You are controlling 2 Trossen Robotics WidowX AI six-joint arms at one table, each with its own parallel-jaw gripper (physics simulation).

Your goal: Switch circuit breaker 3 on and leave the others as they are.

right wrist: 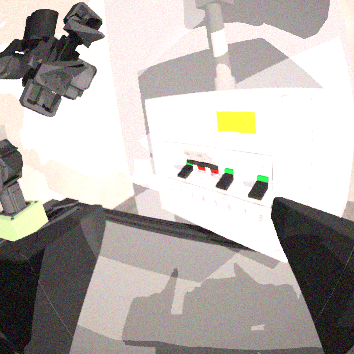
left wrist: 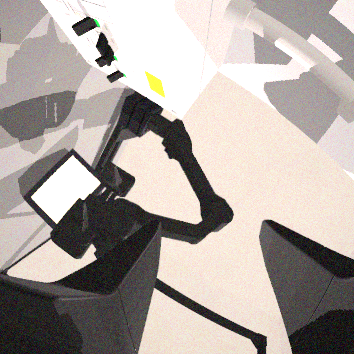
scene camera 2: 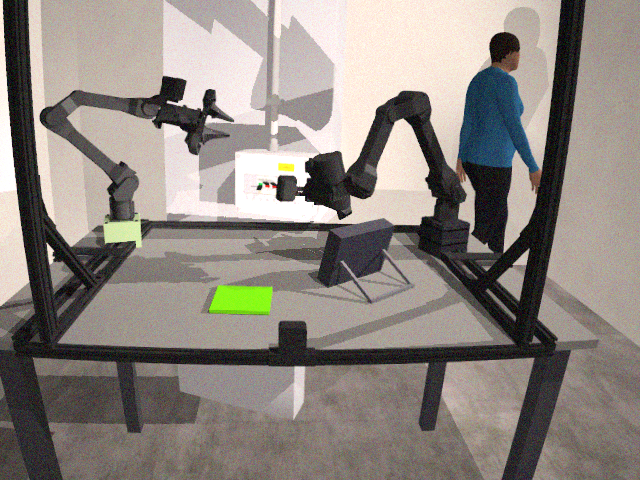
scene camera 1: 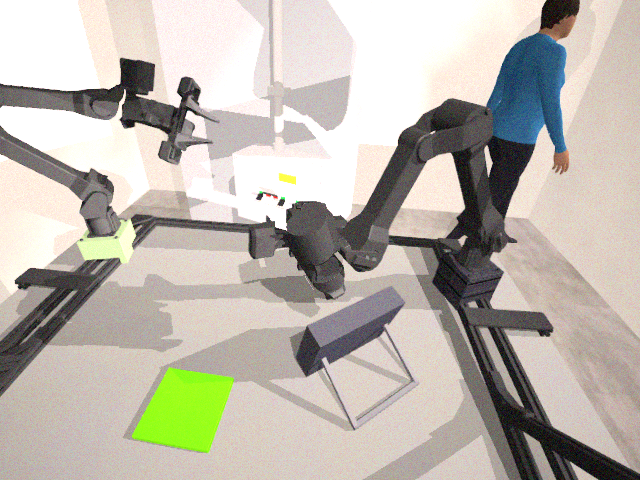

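Seen in the pictures: left gripper, fingertip midpoint: [right wrist: 94, 48] [left wrist: 211, 229] [scene camera 2: 232, 128] [scene camera 1: 216, 132]; right gripper, fingertip midpoint: [right wrist: 188, 211] [left wrist: 97, 180] [scene camera 1: 284, 215]; left arm's base at its link origin: [right wrist: 14, 208] [scene camera 2: 122, 218] [scene camera 1: 104, 230]; right arm's base at its link origin: [left wrist: 152, 120] [scene camera 2: 445, 220] [scene camera 1: 472, 262].
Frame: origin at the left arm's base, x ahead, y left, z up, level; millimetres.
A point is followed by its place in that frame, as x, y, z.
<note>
The white breaker panel [scene camera 1: 253, 170] @(391, 20, 135) [scene camera 2: 245, 160] @(367, 38, 145) [left wrist: 165, 30] @(380, 29, 160) [right wrist: 185, 120] @(410, 6, 134) stands beyond the table's far edge. In the right wrist view a black switch [right wrist: 185, 171] @(404, -2, 69) at the left shows green. Two raised switches [right wrist: 208, 165] @(438, -36, 87) beside it show red. Two more lowered switches, one nearer [right wrist: 224, 181] @(455, -41, 69) and one farther right [right wrist: 258, 190] @(490, -68, 69), show green. The printed numbers are too faint to match to breaker 3. My left gripper [scene camera 1: 214, 131] @(314, -25, 247) [scene camera 2: 231, 128] @(314, -25, 247) is open and empty, high at the left. My right gripper [scene camera 2: 314, 193] [right wrist: 188, 211] @(445, -195, 120) is open and empty, in front of the panel, apart from the switches.
A dark tilted screen [scene camera 1: 356, 322] @(530, -438, 55) [scene camera 2: 356, 245] @(513, -446, 24) [left wrist: 48, 215] @(458, -419, 12) stands on the table on a wire stand. A bright green pad [scene camera 1: 186, 410] @(250, -473, -64) [scene camera 2: 240, 300] @(242, -478, -64) lies at the front left. A black frame rail [scene camera 1: 201, 224] @(227, 90, -56) [scene camera 2: 186, 224] @(192, 99, -58) runs along the far edge. A person [scene camera 1: 529, 87] [scene camera 2: 491, 121] stands behind the right arm.
</note>
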